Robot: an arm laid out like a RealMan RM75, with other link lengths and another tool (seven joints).
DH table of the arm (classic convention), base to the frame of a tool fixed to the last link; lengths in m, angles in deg. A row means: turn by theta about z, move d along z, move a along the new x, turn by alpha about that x. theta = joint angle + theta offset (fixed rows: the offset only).
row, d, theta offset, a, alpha
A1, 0.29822, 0, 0, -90
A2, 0, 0, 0, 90
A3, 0.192, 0, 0, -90
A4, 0, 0, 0, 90
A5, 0.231, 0, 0, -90
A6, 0, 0, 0, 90
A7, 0.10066, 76.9, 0.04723, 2
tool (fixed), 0.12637, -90, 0, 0
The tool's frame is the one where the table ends.
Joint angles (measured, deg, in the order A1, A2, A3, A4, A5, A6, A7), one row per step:
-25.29, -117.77, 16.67, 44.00, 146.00, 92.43, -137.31
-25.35, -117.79, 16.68, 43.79, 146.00, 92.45, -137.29
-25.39, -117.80, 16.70, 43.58, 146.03, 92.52, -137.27
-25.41, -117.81, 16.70, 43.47, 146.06, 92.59, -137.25
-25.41, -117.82, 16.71, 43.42, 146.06, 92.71, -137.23
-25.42, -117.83, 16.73, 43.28, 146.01, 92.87, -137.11
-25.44, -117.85, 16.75, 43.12, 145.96, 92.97, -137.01
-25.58, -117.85, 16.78, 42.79, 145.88, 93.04, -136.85
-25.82, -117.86, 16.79, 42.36, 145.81, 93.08, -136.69
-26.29, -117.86, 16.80, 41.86, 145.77, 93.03, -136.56
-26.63, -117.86, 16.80, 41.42, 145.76, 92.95, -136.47
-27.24, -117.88, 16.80, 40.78, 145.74, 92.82, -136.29
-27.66, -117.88, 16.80, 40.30, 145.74, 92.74, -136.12
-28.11, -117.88, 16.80, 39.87, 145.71, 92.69, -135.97
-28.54, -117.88, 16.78, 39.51, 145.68, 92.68, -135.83
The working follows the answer.
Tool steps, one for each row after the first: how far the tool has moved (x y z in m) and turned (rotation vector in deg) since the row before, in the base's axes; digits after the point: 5 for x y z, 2 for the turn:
0.00068, -0.00021, -0.00102, -0.14, -0.19, -0.04
0.00062, -0.00050, -0.00106, -0.20, -0.20, -0.03
0.00040, -0.00039, -0.00060, -0.13, -0.12, -0.03
0.00047, -0.00044, -0.00035, -0.11, -0.12, -0.05
0.00090, -0.00062, -0.00068, -0.15, -0.21, -0.16
0.00083, -0.00046, -0.00079, -0.13, -0.20, -0.12
0.00159, -0.00008, -0.00129, -0.17, -0.29, -0.26
0.00214, 0.00025, -0.00169, -0.20, -0.36, -0.31
0.00307, 0.00138, -0.00191, -0.21, -0.34, -0.46
0.00213, 0.00089, -0.00168, -0.18, -0.27, -0.29
0.00382, 0.00177, -0.00257, -0.25, -0.38, -0.58
0.00265, 0.00104, -0.00187, -0.20, -0.26, -0.43
0.00293, 0.00126, -0.00161, -0.17, -0.27, -0.47
0.00285, 0.00121, -0.00130, -0.15, -0.25, -0.46

Tool pose at each row, in the base's axes (x y z in m, rotation vector in deg; rounded; the steps above come from the unrounded poses):
-0.28092, 0.31184, 0.06656, -93.88, -135.49, -29.96
-0.28024, 0.31163, 0.06554, -94.01, -135.69, -29.99
-0.27962, 0.31113, 0.06449, -94.15, -135.94, -29.96
-0.27922, 0.31074, 0.06389, -94.25, -136.09, -29.94
-0.27875, 0.31030, 0.06353, -94.38, -136.22, -29.94
-0.27784, 0.30968, 0.06285, -94.67, -136.36, -30.00
-0.27702, 0.30922, 0.06206, -94.91, -136.50, -30.07
-0.27543, 0.30914, 0.06078, -95.35, -136.63, -30.21
-0.27329, 0.30939, 0.05909, -95.88, -136.80, -30.38
-0.27022, 0.31076, 0.05718, -96.60, -136.84, -30.55
-0.26809, 0.31166, 0.05550, -97.07, -136.93, -30.66
-0.26427, 0.31343, 0.05292, -97.97, -136.95, -30.85
-0.26162, 0.31447, 0.05106, -98.64, -136.95, -30.95
-0.25869, 0.31572, 0.04944, -99.35, -136.90, -31.09
-0.25584, 0.31693, 0.04815, -100.04, -136.83, -31.24

